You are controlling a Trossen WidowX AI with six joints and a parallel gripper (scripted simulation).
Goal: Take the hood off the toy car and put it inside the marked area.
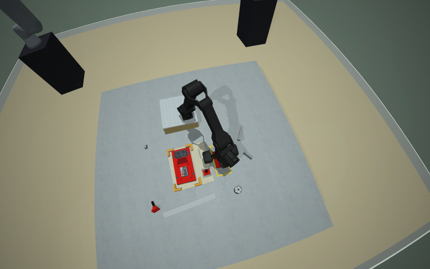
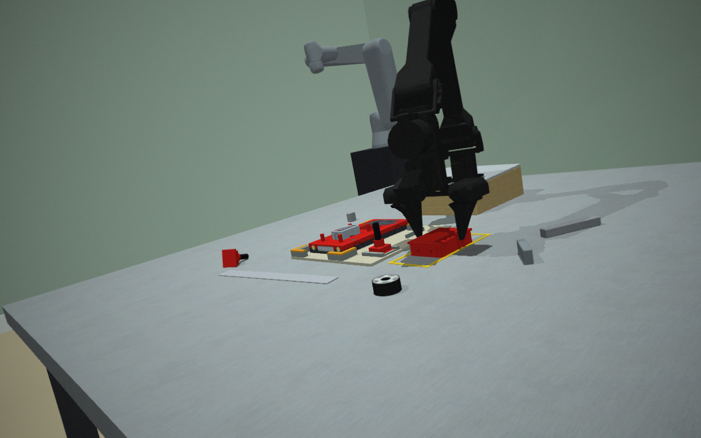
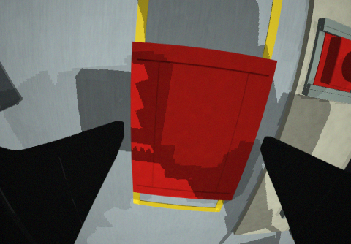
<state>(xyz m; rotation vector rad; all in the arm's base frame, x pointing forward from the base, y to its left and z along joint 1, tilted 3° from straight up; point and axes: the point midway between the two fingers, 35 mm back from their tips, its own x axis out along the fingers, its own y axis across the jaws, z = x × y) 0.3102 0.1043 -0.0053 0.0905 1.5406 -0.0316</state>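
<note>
Right now the red hood is right at my gripper tip. From my gripper tip the other things lie so: thin grey strip: 190 mm ahead, 240 mm to the right, 20 mm below; black wheel: 200 mm ahead, 30 mm to the left, 10 mm below.
</note>
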